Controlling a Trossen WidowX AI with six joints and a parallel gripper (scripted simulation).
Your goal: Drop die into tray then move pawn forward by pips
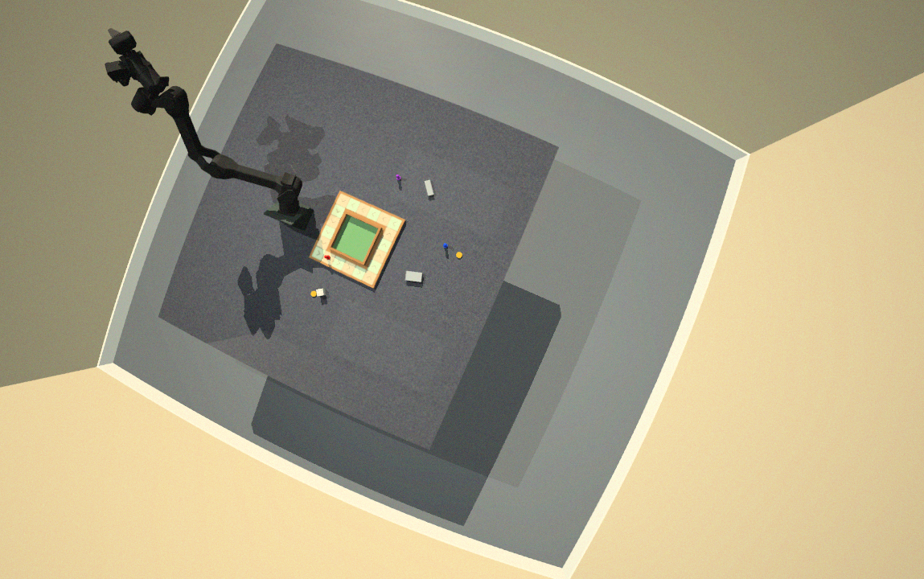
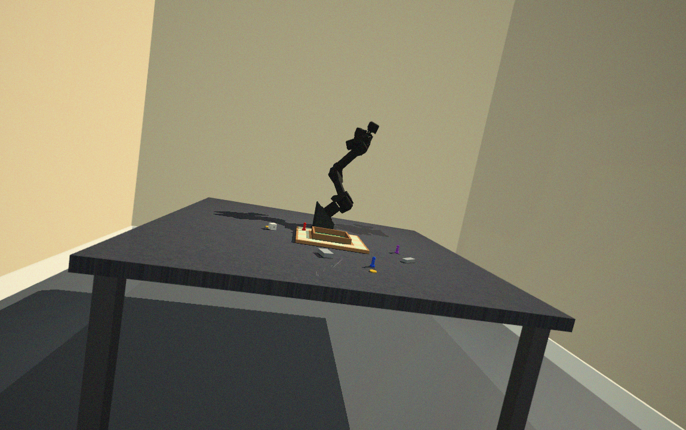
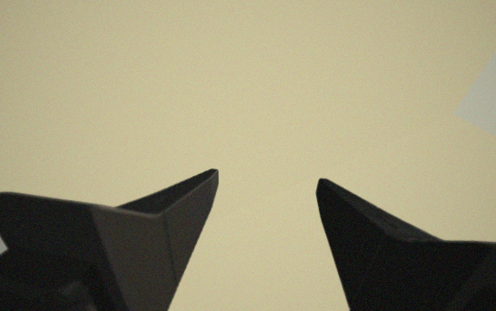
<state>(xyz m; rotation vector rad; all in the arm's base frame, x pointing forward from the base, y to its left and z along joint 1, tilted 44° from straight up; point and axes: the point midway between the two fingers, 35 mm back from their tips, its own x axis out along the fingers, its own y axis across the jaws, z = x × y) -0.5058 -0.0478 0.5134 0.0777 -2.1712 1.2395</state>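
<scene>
My gripper tip is now 660 mm short of the white die, 610 mm to the left of it and 540 mm above it. The rest, counted from my gripper tip: green dice tray: 740 mm ahead, 380 mm to the right, 550 mm below; then red pawn: 660 mm ahead, 470 mm to the right, 530 mm below; then purple pawn: 840 mm ahead, 110 mm to the right, 540 mm below.
</scene>
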